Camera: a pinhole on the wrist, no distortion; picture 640 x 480 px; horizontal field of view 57.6 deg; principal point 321.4 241.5 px. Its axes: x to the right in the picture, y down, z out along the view. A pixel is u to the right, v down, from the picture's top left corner.
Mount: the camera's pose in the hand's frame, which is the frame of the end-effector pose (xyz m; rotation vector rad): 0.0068 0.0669 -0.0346 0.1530 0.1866 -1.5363
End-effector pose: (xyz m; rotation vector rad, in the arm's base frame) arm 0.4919 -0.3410 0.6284 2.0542 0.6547 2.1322
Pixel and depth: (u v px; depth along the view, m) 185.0 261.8 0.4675
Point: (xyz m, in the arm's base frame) 0.9386 -0.2940 0.6820
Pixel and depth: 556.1 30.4 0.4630
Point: 0.8262 -0.1093 0.4081
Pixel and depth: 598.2 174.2 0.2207
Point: 0.6292 -0.2331 0.5857
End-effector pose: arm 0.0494 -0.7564 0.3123 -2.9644 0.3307 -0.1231
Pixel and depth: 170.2 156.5 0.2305
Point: 0.0315 -0.7937 0.0978
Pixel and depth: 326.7 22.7 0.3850
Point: -0.0366 -0.6548 -0.0299
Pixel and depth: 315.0 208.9 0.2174
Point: 0.0622 -0.7517 0.1331
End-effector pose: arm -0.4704 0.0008 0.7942 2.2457 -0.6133 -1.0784
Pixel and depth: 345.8 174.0 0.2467
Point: -0.6447 -0.0515 0.6995
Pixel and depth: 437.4 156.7 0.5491
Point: -0.8646 0.0135 0.4730
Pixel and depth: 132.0 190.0 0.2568
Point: -0.6807 -0.1284 0.7414
